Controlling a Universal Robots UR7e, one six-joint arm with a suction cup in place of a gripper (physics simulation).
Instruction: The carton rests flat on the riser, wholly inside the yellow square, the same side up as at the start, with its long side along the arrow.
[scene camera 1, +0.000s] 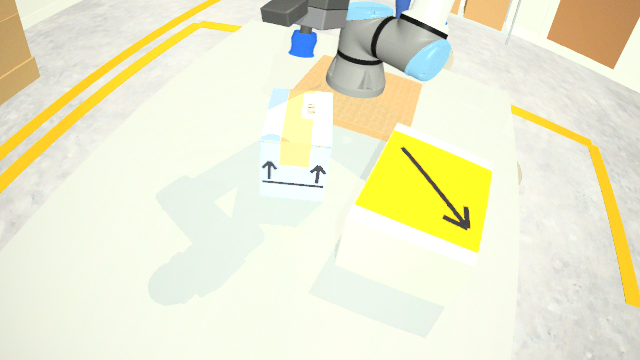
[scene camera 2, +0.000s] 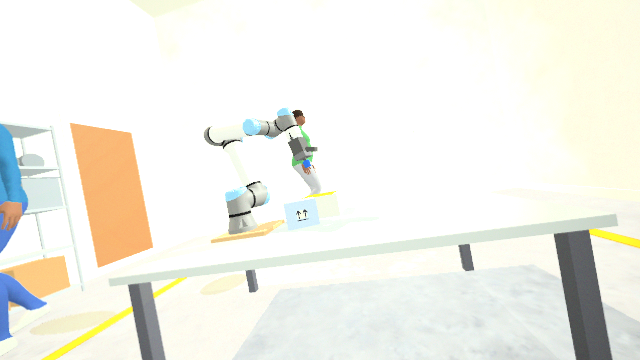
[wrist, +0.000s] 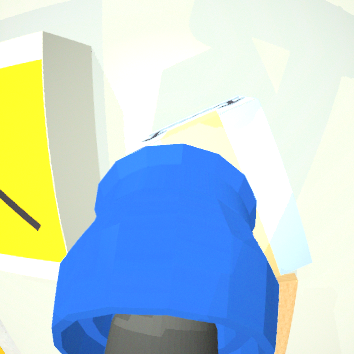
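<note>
The light-blue and white carton (scene camera 1: 295, 174) (scene camera 2: 292, 216) (wrist: 261, 175) stands on the table, its taped side up and two upward arrows on its front. It is beside the white riser (scene camera 1: 407, 255) (scene camera 2: 329, 206) (wrist: 72, 150), with a gap between them. The riser's top bears the yellow square (scene camera 1: 390, 187) (wrist: 20, 125) and a dark arrow (scene camera 1: 434, 187) (wrist: 21, 212). My gripper, a blue suction cup (scene camera 1: 303, 45) (scene camera 2: 306, 163) (wrist: 175, 210), is open and holds nothing. It hangs above the carton, clearly apart from it in the second scene view. In the wrist view the cup hides much of the carton's top.
The arm's base (scene camera 1: 356, 80) (scene camera 2: 242, 222) stands on a wooden board (scene camera 1: 395, 107) (scene camera 2: 260, 230) behind the carton. A person in green (scene camera 2: 303, 140) is behind the arm. A person in blue (scene camera 2: 9, 170) and a shelf unit (scene camera 2: 64, 205) are at the left.
</note>
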